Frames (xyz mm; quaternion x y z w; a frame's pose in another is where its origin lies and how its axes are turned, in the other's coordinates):
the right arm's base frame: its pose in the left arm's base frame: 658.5 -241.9 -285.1 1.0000 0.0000 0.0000 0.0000
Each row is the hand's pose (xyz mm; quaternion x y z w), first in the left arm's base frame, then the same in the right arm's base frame.
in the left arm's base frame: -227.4 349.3 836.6 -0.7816 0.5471 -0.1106 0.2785
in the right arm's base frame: -885.9 -591.2 -1121.7 0.2785 0.1106 0.5471 0.7816
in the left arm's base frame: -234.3 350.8 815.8 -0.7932 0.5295 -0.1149 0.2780
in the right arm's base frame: -892.8 -592.7 -1100.9 0.2780 0.1149 0.5295 0.7932
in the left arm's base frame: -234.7 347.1 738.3 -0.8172 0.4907 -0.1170 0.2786
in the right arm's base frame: -893.2 -589.0 -1023.4 0.2786 0.1170 0.4907 0.8172
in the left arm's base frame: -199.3 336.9 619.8 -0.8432 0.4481 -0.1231 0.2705
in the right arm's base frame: -857.8 -578.8 -904.9 0.2705 0.1231 0.4481 0.8432
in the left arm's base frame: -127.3 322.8 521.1 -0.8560 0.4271 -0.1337 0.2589
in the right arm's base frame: -785.8 -564.7 -806.2 0.2589 0.1337 0.4271 0.8560
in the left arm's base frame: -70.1 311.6 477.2 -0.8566 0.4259 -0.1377 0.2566
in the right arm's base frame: -728.6 -553.5 -762.3 0.2566 0.1377 0.4259 0.8566
